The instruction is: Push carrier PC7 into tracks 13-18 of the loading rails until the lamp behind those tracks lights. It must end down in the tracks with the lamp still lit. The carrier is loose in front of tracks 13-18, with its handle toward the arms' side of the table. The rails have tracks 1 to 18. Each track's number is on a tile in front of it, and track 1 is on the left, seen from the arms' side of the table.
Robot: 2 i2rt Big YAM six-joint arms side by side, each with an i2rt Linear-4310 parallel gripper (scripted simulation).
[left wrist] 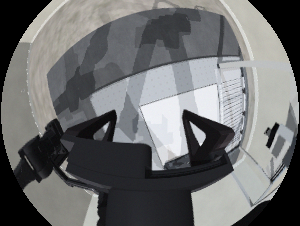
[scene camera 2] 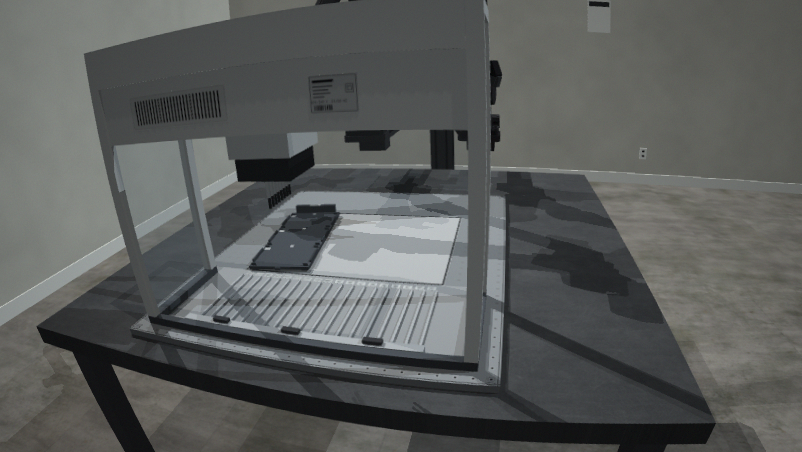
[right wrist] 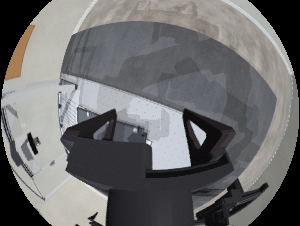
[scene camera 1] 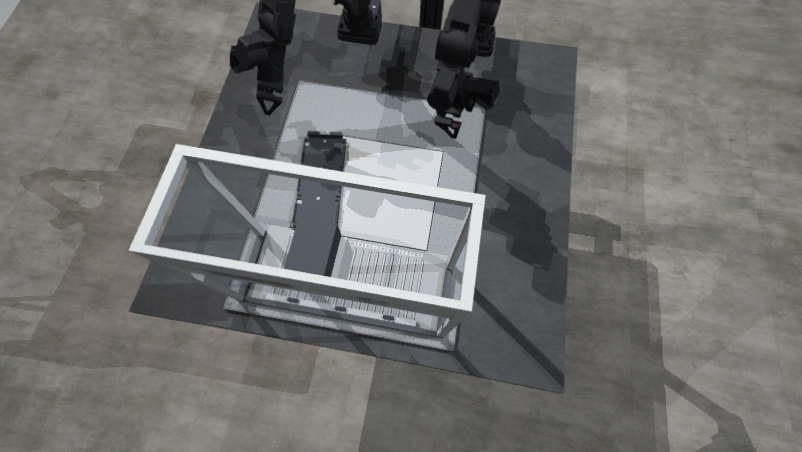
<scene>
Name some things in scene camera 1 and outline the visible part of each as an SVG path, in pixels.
My right gripper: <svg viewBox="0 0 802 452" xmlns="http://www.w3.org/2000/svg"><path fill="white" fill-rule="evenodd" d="M284 63L277 66L267 63L273 67L271 83L258 80L256 98L265 115L271 115L282 103L282 97L277 97L272 93L274 90L277 93L283 92L284 80L282 74L284 75ZM263 100L269 100L271 102L274 101L274 104L269 111L266 109Z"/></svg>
A carrier PC7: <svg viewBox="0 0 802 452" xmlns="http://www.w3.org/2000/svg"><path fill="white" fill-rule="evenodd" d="M298 179L292 229L296 228L298 218L338 225L342 186ZM308 131L308 137L304 139L301 165L343 172L346 139L343 139L342 132Z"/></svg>
</scene>
